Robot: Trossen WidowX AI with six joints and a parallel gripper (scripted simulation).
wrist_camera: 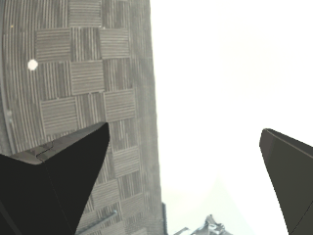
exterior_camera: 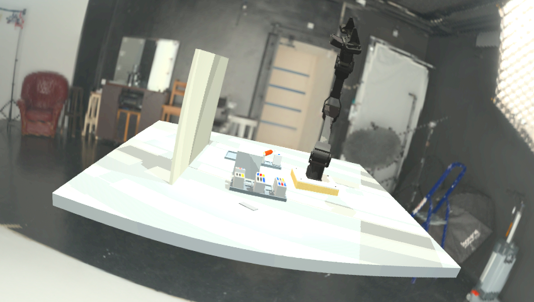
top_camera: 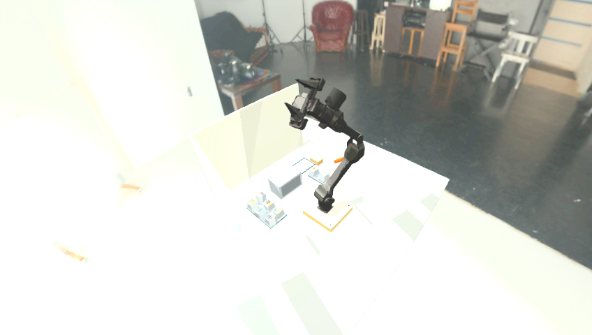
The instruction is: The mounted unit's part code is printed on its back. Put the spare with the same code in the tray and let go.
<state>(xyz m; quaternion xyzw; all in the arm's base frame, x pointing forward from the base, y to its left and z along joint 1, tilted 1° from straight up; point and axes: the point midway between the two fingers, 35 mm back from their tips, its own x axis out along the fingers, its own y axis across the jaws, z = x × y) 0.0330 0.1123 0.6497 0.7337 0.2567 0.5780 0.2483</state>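
Now: the grey rack 22 cm ahead of my gripper tip, 7 cm to the left of it and 70 cm below it. From my gripper tip the other things lie so: orange block: 27 cm ahead, 41 cm to the right, 70 cm below; then dark flat piece: 25 cm ahead, 23 cm to the left, 71 cm below; then tall cream panel: 49 cm ahead, 15 cm to the right, 49 cm below.
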